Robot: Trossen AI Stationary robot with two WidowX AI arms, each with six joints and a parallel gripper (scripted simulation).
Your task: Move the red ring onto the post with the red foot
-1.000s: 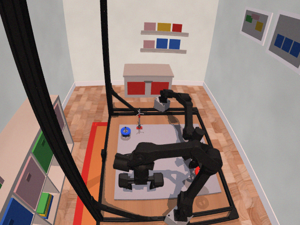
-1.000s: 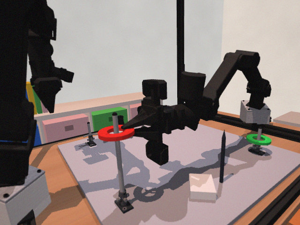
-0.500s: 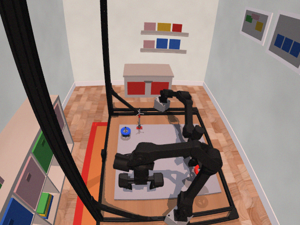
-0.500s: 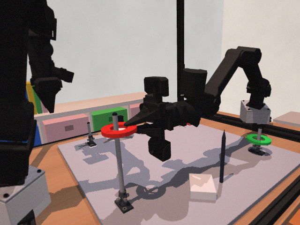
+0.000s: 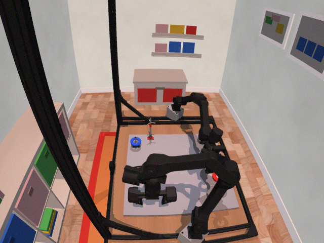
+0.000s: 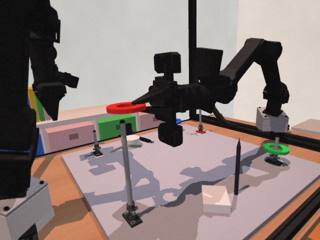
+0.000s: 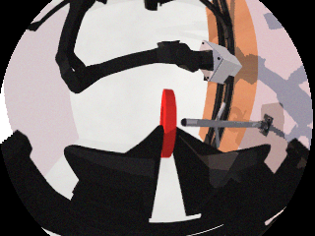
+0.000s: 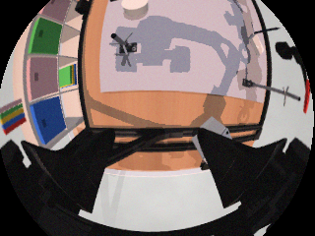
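The red ring lies 30 cm ahead of my right hand, 9 cm to the left of it and 2 cm above it. Round my right hand: black pen: 38 cm ahead, 32 cm to the left, 11 cm below; then white block: 37 cm ahead, 26 cm to the left, 20 cm below.
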